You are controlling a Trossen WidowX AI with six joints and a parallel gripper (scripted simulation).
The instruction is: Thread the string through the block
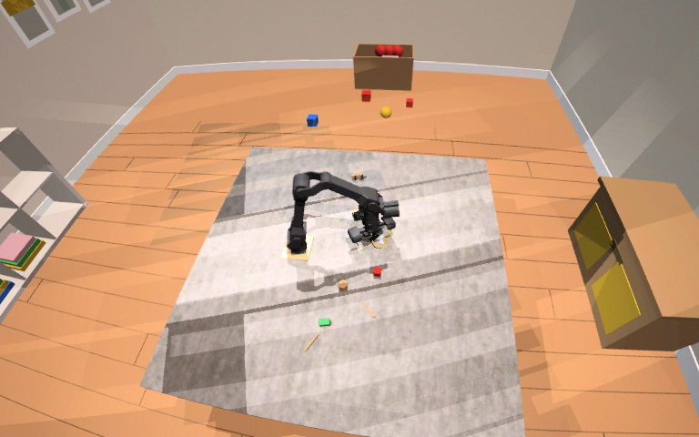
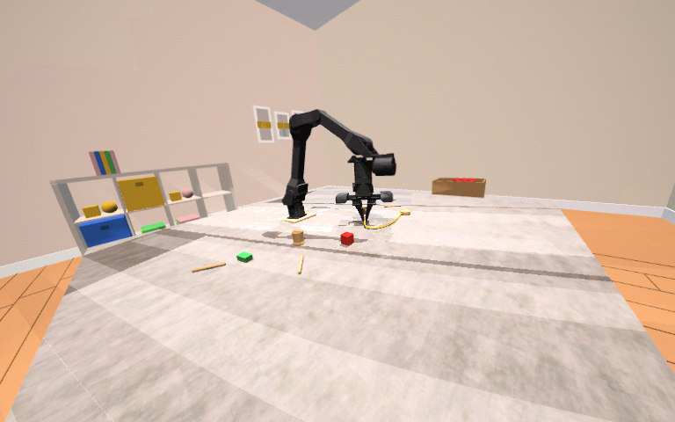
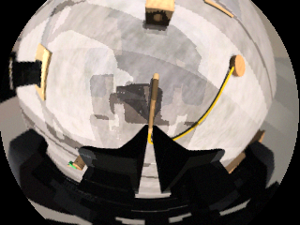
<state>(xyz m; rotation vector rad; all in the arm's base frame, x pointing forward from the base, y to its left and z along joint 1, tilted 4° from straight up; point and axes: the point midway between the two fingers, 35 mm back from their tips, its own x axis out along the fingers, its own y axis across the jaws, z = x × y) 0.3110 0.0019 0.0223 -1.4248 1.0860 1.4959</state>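
The small wooden block lies 5 cm behind my gripper tip and 15 cm to the left of it. The rest, counted from my gripper tip: round wooden button: 10 cm ahead, 17 cm to the left, 1 cm below; red cube: 1 cm ahead, 15 cm to the right; loose stick: 4 cm ahead, 27 cm to the left, 1 cm below.
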